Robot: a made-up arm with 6 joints. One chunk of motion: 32 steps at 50 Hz.
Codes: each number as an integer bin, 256 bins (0 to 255) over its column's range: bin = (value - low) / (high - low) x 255, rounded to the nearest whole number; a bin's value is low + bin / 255 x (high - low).
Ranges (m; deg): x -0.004..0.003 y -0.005..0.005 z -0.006..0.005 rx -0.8..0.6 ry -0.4..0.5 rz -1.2..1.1
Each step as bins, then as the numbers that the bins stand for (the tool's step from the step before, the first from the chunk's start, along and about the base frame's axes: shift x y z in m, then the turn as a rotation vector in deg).
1 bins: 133 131 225 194 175 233
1 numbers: -0.00035 0.00014 0.00371 0.265 0.218 0.902
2 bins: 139 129 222 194 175 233
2 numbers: -0.00018 0.00006 0.00358 0.265 0.218 0.902
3 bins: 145 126 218 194 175 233
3 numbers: -0.00002 -0.00006 0.00340 0.265 0.218 0.902
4 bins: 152 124 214 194 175 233
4 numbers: 0.00017 -0.00014 0.00323 0.265 0.218 0.902
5 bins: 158 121 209 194 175 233
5 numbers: 0.00034 -0.00025 0.00302 0.265 0.218 0.902
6 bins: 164 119 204 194 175 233
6 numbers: 0.00050 -0.00033 0.00280 0.265 0.218 0.902
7 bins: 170 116 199 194 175 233
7 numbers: 0.00067 -0.00045 0.00258 0.265 0.218 0.902
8 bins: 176 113 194 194 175 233
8 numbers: 0.00083 -0.00057 0.00237 0.265 0.218 0.902
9 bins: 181 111 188 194 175 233
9 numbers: 0.00097 -0.00065 0.00211 0.265 0.218 0.902
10 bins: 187 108 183 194 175 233
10 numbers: 0.00113 -0.00076 0.00189 0.265 0.218 0.902
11 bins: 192 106 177 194 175 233
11 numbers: 0.00127 -0.00084 0.00164 0.265 0.218 0.902
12 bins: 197 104 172 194 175 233
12 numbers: 0.00141 -0.00092 0.00142 0.265 0.218 0.902
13 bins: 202 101 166 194 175 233
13 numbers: 0.00155 -0.00104 0.00116 0.265 0.218 0.902
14 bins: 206 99 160 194 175 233
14 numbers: 0.00165 -0.00112 0.00090 0.265 0.218 0.902
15 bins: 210 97 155 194 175 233
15 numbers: 0.00176 -0.00120 0.00069 0.265 0.218 0.902
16 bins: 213 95 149 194 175 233
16 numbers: 0.00185 -0.00127 0.00043 0.265 0.218 0.902
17 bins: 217 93 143 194 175 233
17 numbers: 0.00196 -0.00135 0.00017 0.265 0.218 0.902
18 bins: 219 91 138 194 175 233
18 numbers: 0.00201 -0.00143 -0.00005 0.265 0.218 0.902
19 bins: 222 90 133 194 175 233
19 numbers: 0.00209 -0.00147 -0.00026 0.265 0.218 0.902
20 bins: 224 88 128 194 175 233
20 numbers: 0.00215 -0.00155 -0.00048 0.265 0.218 0.902
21 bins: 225 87 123 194 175 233
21 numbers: 0.00218 -0.00159 -0.00069 0.265 0.218 0.902
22 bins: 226 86 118 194 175 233
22 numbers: 0.00220 -0.00163 -0.00091 0.265 0.218 0.902
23 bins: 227 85 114 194 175 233
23 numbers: 0.00223 -0.00167 -0.00108 0.265 0.218 0.902
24 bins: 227 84 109 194 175 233
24 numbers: 0.00223 -0.00171 -0.00130 0.265 0.218 0.902
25 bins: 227 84 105 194 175 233
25 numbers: 0.00223 -0.00171 -0.00147 0.265 0.218 0.902
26 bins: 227 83 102 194 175 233
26 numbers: 0.00223 -0.00175 -0.00160 0.265 0.218 0.902
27 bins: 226 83 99 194 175 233
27 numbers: 0.00220 -0.00175 -0.00173 0.265 0.218 0.902
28 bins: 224 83 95 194 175 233
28 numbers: 0.00215 -0.00175 -0.00190 0.265 0.218 0.902
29 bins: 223 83 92 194 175 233
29 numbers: 0.00212 -0.00175 -0.00203 0.265 0.218 0.902
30 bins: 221 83 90 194 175 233
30 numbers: 0.00207 -0.00175 -0.00212 0.265 0.218 0.902
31 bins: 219 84 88 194 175 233
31 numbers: 0.00201 -0.00171 -0.00220 0.265 0.218 0.902
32 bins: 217 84 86 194 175 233
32 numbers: 0.00196 -0.00171 -0.00229 0.265 0.218 0.902
